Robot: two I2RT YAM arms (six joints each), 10 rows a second.
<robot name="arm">
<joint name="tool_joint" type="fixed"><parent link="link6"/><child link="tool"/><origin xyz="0 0 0" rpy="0 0 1.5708"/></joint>
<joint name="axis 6" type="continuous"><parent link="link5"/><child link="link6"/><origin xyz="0 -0.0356 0.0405" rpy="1.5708 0 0"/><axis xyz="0 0 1"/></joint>
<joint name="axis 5" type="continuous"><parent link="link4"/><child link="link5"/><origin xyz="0.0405 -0.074 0.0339" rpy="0 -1.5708 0"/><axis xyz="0 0 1"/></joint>
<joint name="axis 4" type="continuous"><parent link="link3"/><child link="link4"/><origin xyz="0.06 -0.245 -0.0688" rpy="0 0 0"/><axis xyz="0 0 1"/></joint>
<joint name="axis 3" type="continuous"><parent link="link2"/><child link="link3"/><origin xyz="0 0.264 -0.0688" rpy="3.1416 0 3.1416"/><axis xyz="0 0 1"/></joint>
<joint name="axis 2" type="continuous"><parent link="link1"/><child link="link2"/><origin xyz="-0.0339 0.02 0.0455" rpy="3.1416 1.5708 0"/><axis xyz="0 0 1"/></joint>
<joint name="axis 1" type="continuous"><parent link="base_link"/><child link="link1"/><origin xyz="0 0 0.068" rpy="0 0 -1.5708"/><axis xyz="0 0 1"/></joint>
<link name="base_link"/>
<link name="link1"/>
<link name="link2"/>
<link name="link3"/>
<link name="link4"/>
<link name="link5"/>
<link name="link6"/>
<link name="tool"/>
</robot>
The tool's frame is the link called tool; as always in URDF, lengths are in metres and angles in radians. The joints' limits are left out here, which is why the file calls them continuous.
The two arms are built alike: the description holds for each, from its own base.
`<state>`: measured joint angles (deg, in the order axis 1, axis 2, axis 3, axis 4, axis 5, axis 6); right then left.
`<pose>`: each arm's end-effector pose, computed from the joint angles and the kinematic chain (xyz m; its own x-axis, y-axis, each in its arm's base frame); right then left.
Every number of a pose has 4 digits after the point.
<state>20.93 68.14 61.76 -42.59 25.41 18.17 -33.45 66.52 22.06 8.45 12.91 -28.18</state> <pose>0.2311 0.0720 0.3108 -0.6880 0.0384 -0.7247 0.1631 0.9812 -0.1028 0.1789 -0.1277 0.1630 -0.7573 -0.0513 -0.6510 0.3749 0.7821 -0.4978</pose>
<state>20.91 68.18 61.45 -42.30 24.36 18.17 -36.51 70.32 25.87 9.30 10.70 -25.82</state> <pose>0.2313 0.0727 0.3091 -0.6928 0.0394 -0.7201 0.1511 0.9843 -0.0914 0.1866 -0.1464 0.1706 -0.7243 0.0037 -0.6895 0.4346 0.7788 -0.4523</pose>
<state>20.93 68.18 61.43 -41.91 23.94 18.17 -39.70 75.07 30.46 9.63 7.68 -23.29</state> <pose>0.2318 0.0732 0.3094 -0.6900 0.0412 -0.7226 0.1463 0.9857 -0.0835 0.1955 -0.1685 0.1766 -0.6887 0.0626 -0.7223 0.4845 0.7809 -0.3943</pose>
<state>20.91 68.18 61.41 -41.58 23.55 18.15 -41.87 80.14 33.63 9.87 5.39 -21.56</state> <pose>0.2322 0.0735 0.3096 -0.6879 0.0429 -0.7245 0.1423 0.9869 -0.0767 0.2024 -0.1859 0.1718 -0.6781 0.1165 -0.7257 0.5069 0.7891 -0.3470</pose>
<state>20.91 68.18 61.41 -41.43 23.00 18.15 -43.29 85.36 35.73 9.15 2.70 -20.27</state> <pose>0.2323 0.0739 0.3097 -0.6883 0.0440 -0.7241 0.1359 0.9883 -0.0691 0.2073 -0.1976 0.1577 -0.6896 0.1742 -0.7029 0.5033 0.8132 -0.2922</pose>
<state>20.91 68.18 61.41 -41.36 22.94 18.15 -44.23 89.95 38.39 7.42 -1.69 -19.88</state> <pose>0.2324 0.0739 0.3098 -0.6877 0.0444 -0.7246 0.1353 0.9885 -0.0679 0.2141 -0.2069 0.1466 -0.7012 0.2083 -0.6819 0.4718 0.8526 -0.2247</pose>
